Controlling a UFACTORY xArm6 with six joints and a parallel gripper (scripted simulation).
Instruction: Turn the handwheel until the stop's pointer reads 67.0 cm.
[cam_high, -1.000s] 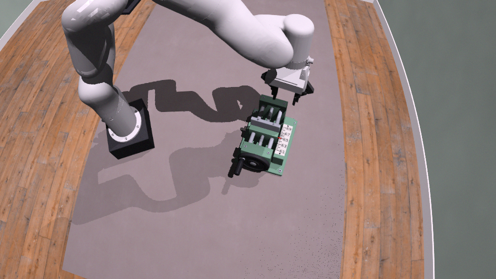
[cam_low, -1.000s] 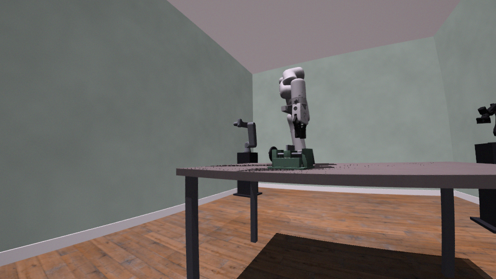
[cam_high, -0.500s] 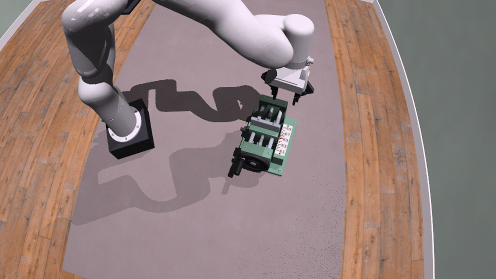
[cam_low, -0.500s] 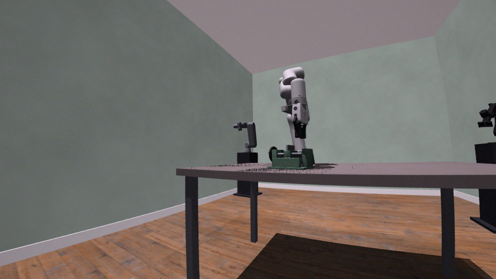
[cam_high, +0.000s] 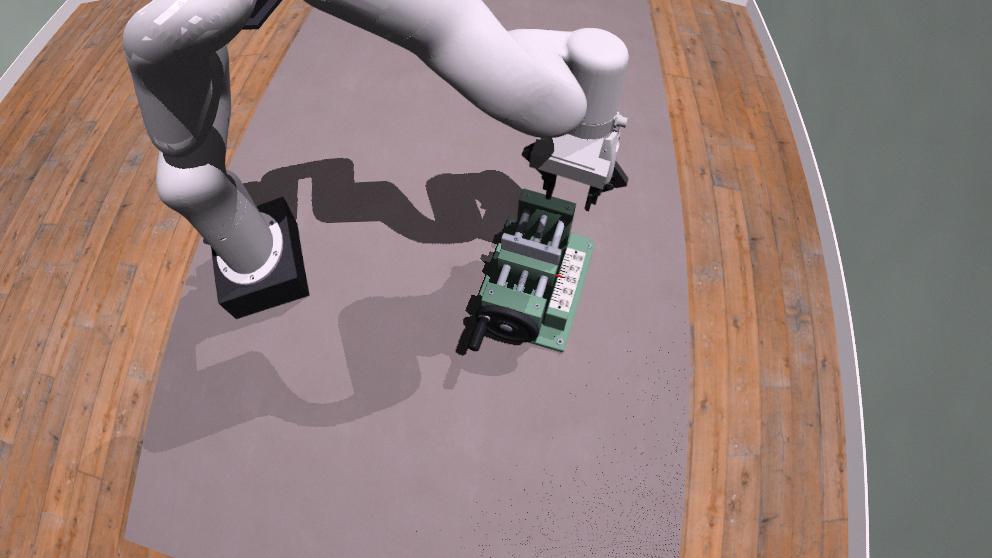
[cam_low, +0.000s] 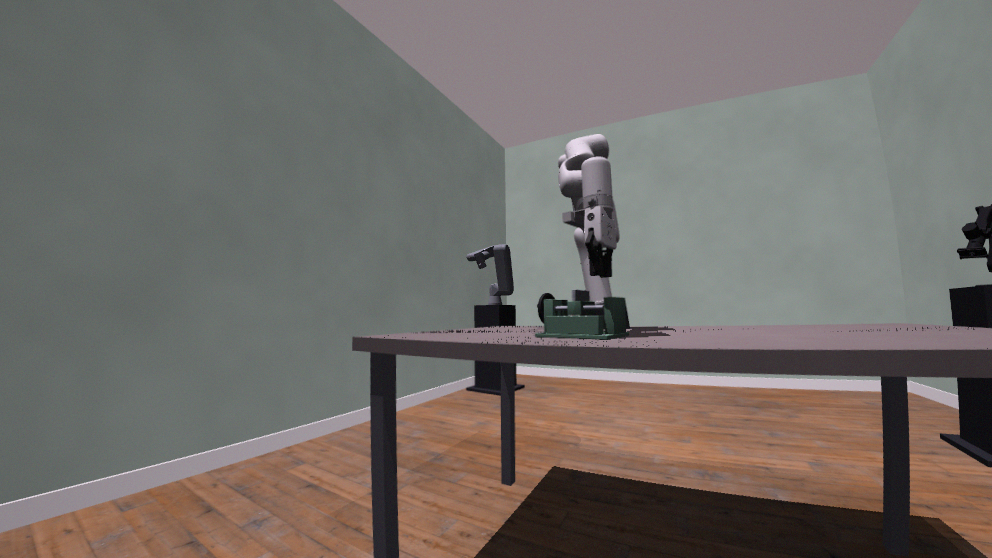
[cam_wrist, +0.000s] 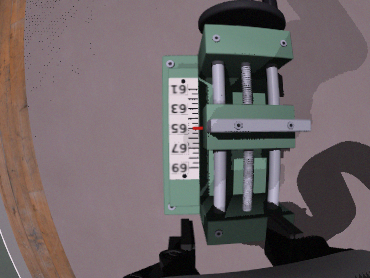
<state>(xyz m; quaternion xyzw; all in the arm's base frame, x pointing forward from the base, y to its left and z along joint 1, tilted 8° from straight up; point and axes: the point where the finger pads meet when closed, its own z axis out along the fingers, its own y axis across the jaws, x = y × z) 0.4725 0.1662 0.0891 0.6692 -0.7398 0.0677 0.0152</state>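
My gripper is now 8 cm past the black handwheel, 19 cm to the left of it and 9 cm above it. Round my hand: stop block 3 cm behind, 7 cm to the right, 8 cm below.
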